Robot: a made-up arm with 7 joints.
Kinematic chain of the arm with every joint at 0, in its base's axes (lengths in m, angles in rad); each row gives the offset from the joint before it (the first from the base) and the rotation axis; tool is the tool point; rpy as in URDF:
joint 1: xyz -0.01 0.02 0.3 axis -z
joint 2: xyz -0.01 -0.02 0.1 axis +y
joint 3: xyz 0 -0.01 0.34 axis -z
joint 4: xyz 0 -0.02 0.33 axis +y
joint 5: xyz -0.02 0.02 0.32 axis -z
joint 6: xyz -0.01 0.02 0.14 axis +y
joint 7: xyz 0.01 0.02 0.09 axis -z
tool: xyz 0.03 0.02 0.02 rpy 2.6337 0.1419 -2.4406
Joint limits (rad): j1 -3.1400..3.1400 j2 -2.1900..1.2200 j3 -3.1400..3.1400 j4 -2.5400..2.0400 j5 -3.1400..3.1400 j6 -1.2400..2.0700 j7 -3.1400..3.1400
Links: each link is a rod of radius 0.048 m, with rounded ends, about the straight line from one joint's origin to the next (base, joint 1, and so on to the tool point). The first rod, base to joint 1, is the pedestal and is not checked.
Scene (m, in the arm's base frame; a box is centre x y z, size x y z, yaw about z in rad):
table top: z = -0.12
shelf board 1: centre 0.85 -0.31 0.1 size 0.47 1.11 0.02 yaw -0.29
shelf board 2: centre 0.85 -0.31 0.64 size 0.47 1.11 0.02 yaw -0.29
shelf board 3: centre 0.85 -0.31 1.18 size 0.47 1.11 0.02 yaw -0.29
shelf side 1: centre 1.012 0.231 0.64 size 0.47 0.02 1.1 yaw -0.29
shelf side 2: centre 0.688 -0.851 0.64 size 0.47 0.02 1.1 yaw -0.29
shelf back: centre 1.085 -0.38 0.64 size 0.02 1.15 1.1 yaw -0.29
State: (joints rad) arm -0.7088 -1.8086 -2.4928 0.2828 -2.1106 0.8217 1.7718
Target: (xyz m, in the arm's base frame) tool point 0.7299 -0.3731 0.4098
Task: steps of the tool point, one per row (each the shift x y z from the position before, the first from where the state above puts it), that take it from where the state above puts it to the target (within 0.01 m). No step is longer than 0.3 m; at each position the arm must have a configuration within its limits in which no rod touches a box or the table.
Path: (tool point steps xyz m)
1: 0.0988 -0.1304 0.0704
2: 0.1431 -0.1020 0.0664
3: 0.1761 -0.0604 0.0578
4: 0.1933 -0.0098 0.0467
5: 0.1915 0.0443 0.0341
6: 0.2548 0.1227 0.0598
7: 0.1742 0.1892 0.0399
8: 0.0805 0.2126 0.0184
9: -0.0061 0.1934 -0.0029
10: 0.1415 -0.0425 0.0082
11: 0.1306 -0.0387 -0.0082

